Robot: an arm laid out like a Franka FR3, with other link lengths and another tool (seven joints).
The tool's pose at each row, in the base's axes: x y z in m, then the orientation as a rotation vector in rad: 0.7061, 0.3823, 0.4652, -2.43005, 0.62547, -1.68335; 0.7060, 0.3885, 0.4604, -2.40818, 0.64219, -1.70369; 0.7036, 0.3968, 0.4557, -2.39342, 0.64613, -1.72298; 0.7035, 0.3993, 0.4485, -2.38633, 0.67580, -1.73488; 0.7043, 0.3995, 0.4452, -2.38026, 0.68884, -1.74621; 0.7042, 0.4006, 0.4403, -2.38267, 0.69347, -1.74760; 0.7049, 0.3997, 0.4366, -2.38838, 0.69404, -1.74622; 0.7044, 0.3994, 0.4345, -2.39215, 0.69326, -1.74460
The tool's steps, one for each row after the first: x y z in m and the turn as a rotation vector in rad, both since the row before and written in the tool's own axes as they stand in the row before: -0.0067, -0.0040, 0.0009, -0.00049, 0.01898, 0.01245; -0.0081, -0.0053, -0.0017, 0.00180, 0.01582, 0.00334; -0.0073, 0.0002, 0.0020, -0.01504, 0.01165, 0.01180; -0.0028, 0.0007, 0.0018, -0.00657, 0.00966, 0.00465; -0.0048, 0.0008, 0.0013, -0.00447, 0.00079, -0.00010; -0.0027, 0.0019, 0.0020, -0.00352, -0.00201, -0.00264; -0.0018, 0.0011, 0.0003, -0.00149, -0.00187, -0.00194
